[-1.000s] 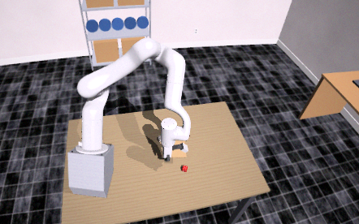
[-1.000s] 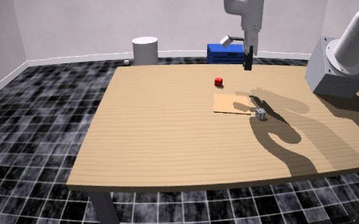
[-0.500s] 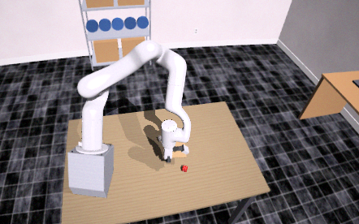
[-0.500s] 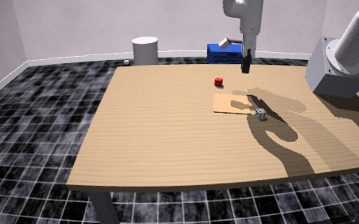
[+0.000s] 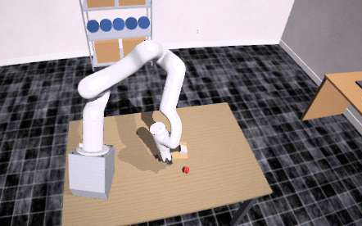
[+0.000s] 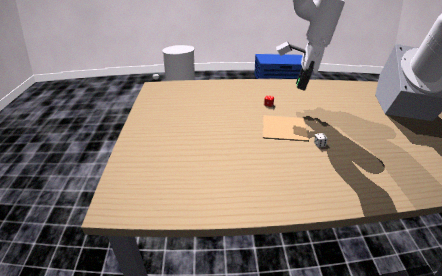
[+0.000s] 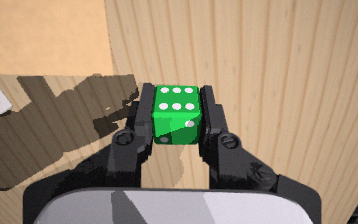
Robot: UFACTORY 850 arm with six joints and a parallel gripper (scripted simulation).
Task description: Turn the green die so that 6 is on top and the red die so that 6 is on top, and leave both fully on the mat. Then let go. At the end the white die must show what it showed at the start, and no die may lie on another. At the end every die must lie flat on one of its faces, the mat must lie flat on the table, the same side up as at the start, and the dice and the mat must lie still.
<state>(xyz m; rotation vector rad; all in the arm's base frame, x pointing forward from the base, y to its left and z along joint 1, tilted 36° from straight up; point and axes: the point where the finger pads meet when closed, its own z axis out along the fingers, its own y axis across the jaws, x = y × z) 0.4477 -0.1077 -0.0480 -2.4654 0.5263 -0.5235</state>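
The green die lies 1 cm below my hand. Also, from my hand: red die: 10 cm ahead, 9 cm below, 5 cm to the right; tan mat: 12 cm to the left, 11 cm below, 9 cm ahead; white die: 23 cm to the left, 9 cm below, 1 cm ahead.
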